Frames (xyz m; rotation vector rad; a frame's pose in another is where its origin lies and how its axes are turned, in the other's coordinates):
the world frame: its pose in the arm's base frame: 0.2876 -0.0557 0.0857 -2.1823 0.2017 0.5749
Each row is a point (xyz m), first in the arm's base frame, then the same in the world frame.
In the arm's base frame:
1: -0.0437 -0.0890 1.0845
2: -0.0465 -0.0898 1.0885
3: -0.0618 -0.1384 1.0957
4: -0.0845 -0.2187 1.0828
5: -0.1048 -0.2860 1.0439
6: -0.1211 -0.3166 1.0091
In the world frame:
1: -0.7625 -0.5698 -0.4498
2: -0.7669 -0.5712 -0.4516
3: -0.7864 -0.5407 -0.4882
4: -0.8047 -0.4736 -0.5361
5: -0.8080 -0.3972 -0.5608
6: -0.8077 -0.3481 -0.5606

